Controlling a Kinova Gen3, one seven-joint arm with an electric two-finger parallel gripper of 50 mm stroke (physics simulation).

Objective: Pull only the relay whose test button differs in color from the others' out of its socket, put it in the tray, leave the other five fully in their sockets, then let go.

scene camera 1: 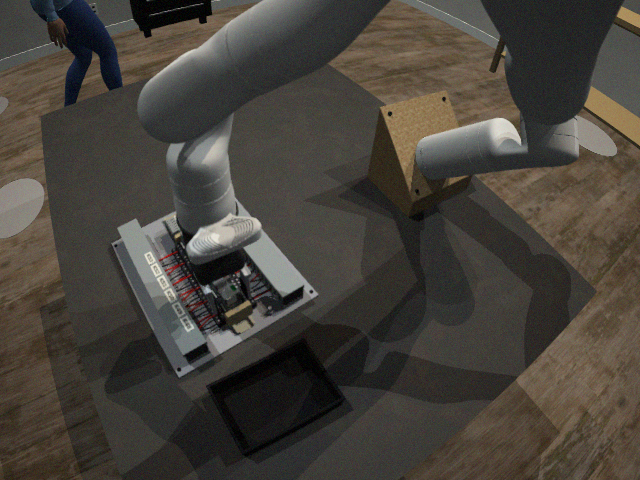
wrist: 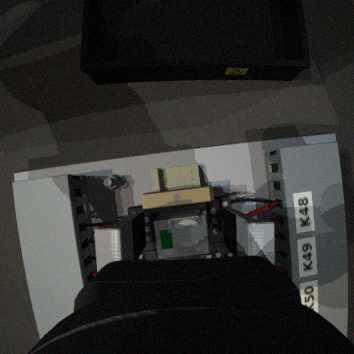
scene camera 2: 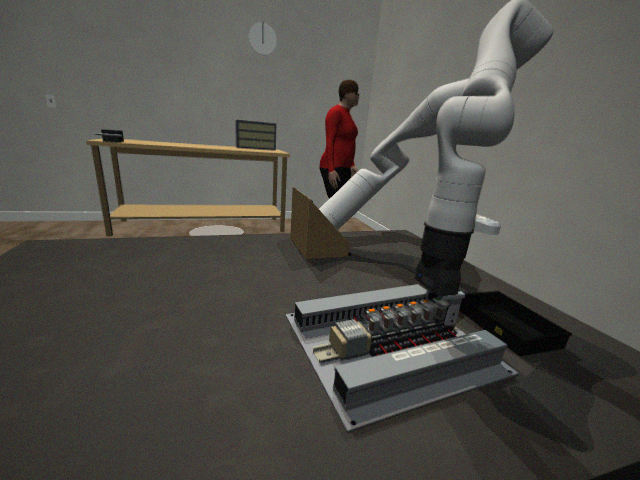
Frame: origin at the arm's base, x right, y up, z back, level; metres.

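Seen in the pictures: gripper, fingertip midpoint: (scene camera 1: 230,301) (wrist: 183,227) (scene camera 2: 438,315); arm's base at its link origin: (scene camera 1: 432,157) (scene camera 2: 326,221).
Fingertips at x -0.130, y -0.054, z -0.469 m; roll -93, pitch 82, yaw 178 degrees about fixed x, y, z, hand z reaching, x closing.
Note:
Pixels of each thing's top centre, then the offset from my fingertips to it.
- relay with the green test button, top centre: (wrist: 180,237) (scene camera 1: 228,290) (scene camera 2: 441,300) dx +0.000, dy +0.031, dz +0.002 m
- black tray at its top centre: (scene camera 1: 274,393) (scene camera 2: 509,312) dx -0.165, dy -0.003, dz +0.008 m
- beige end stop at its top centre: (wrist: 177,197) (scene camera 1: 237,309) dx -0.019, dy +0.002, dz +0.006 m
- terminal block at its top centre: (scene camera 2: 346,329) dx +0.198, dy +0.008, dz -0.042 m
The relay with the green test button (scene camera 1: 232,290) (wrist: 182,235) sits in its socket at the row's tray end, beside label K48. In scene camera 2 its button is hidden by the gripper. Several relays with orange buttons, such as one (scene camera 2: 399,314), sit in the same row. My gripper (scene camera 1: 227,285) (wrist: 183,227) is open, pointing down, with its fingers low on either side of the green-button relay; gaps show on both sides in the wrist view. In scene camera 2 one finger (scene camera 2: 451,312) shows beside the row's end. The black tray (scene camera 1: 227,421) (scene camera 2: 542,344) (wrist: 175,73) shows no relay inside.
Grey wiring ducts (scene camera 1: 147,289) (scene camera 2: 418,373) (wrist: 47,240) flank the row, with red and black wires between. A beige end stop (scene camera 1: 238,310) (wrist: 177,198) stands close to the green-button relay on the tray side. A terminal block (scene camera 2: 351,338) stands at the other end.

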